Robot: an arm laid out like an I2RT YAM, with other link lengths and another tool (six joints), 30 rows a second.
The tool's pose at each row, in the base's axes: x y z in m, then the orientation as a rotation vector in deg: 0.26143 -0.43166 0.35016 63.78 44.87 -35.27; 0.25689 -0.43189 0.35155 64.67 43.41 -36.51; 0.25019 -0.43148 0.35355 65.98 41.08 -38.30; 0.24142 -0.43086 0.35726 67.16 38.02 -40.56; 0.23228 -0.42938 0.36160 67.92 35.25 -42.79; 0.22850 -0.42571 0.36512 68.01 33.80 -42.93; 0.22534 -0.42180 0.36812 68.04 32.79 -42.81; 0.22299 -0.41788 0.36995 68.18 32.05 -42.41
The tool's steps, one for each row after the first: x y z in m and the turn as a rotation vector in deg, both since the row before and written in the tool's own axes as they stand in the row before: -0.00379 -0.00282 -0.00054 1.47 -1.24 0.07; -0.00562 -0.00398 -0.00130 2.20 -1.93 0.22; -0.00830 -0.00460 -0.00107 2.42 -2.68 0.23; -0.00919 -0.00432 -0.00118 2.04 -2.59 0.00; -0.00571 -0.00019 -0.00273 0.42 -1.05 0.71; -0.00503 0.00008 -0.00299 0.19 -0.65 0.65; -0.00369 0.00004 -0.00326 0.13 -0.30 0.72
